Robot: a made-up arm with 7 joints.
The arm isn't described. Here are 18 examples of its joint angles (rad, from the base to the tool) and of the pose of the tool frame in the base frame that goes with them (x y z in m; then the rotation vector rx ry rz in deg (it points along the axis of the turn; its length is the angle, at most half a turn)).
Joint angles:
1: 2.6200 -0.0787 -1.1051 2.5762 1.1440 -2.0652 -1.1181
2: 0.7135 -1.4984 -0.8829 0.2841 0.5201 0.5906 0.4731
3: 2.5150 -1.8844 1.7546 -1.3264 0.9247 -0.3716 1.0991
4: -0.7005 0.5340 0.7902 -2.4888 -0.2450 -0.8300 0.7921
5: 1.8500 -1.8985 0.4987 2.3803 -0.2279 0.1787 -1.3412
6: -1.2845 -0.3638 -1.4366 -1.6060 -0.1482 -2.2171 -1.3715
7: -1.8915 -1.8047 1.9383 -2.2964 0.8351 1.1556 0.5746
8: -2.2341 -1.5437 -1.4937 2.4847 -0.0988 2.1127 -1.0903
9: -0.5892 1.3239 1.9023 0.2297 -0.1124 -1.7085 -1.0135
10: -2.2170 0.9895 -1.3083 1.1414 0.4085 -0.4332 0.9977
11: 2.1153 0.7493 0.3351 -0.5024 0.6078 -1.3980 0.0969
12: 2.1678 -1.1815 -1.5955 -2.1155 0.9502 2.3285 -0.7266
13: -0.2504 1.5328 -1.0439 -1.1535 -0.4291 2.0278 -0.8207
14: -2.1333 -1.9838 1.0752 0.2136 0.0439 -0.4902 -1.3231
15: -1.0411 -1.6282 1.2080 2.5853 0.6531 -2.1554 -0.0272
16: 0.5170 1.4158 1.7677 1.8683 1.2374 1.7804 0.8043
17: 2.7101 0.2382 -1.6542 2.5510 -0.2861 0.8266 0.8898
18: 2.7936 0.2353 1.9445 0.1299 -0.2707 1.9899 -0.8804
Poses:
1: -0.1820 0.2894 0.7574 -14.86 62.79 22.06
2: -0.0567 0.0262 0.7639 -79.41 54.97 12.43
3: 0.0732 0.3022 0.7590 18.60 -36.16 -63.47
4: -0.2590 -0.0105 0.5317 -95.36 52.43 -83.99
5: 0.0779 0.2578 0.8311 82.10 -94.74 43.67
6: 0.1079 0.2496 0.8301 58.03 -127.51 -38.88
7: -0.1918 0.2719 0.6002 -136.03 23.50 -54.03
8: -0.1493 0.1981 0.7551 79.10 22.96 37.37
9: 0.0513 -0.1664 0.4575 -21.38 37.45 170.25
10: -0.0158 0.1378 0.4936 -22.51 -19.36 -132.39
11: 0.0289 0.2624 0.6840 -25.61 -67.63 133.94
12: 0.0429 0.0696 0.5644 -52.81 -23.67 27.97
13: -0.3199 0.1510 0.7041 -64.33 49.62 8.02
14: -0.1434 0.4239 0.6581 110.98 -24.58 62.29
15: -0.0096 0.0623 0.3586 -36.18 -6.28 47.54
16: -0.1676 -0.0129 0.8963 56.76 117.60 21.94
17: -0.0175 0.3029 0.5730 -39.55 93.49 -125.73
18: -0.2033 0.2583 0.9017 -67.94 58.63 44.41
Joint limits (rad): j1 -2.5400..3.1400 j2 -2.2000..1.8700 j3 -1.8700..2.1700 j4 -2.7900..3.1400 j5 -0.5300..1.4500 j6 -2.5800..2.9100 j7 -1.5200..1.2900
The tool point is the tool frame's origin. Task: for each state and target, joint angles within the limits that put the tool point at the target. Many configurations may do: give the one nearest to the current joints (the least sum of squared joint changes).
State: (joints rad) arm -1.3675 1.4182 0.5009 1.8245 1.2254 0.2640 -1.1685
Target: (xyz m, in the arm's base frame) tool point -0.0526 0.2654 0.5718
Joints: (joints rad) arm -0.8599 1.1504 0.3776 1.6299 0.7023 0.0212 -1.3214
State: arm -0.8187 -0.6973 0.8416 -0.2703 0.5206 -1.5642 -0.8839
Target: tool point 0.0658 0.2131 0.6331
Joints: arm -0.8067 -0.6382 0.9979 -0.5799 0.8959 -1.3281 -0.4190
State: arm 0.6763 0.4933 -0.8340 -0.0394 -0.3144 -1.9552 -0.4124
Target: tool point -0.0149 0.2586 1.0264
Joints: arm 0.4644 0.4216 -0.4726 0.1079 -0.3034 -1.8899 -0.6074
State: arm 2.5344 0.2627 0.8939 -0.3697 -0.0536 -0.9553 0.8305
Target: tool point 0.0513 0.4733 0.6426
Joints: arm 2.5569 0.0180 1.0288 -0.1979 -0.3120 -1.0858 0.6647
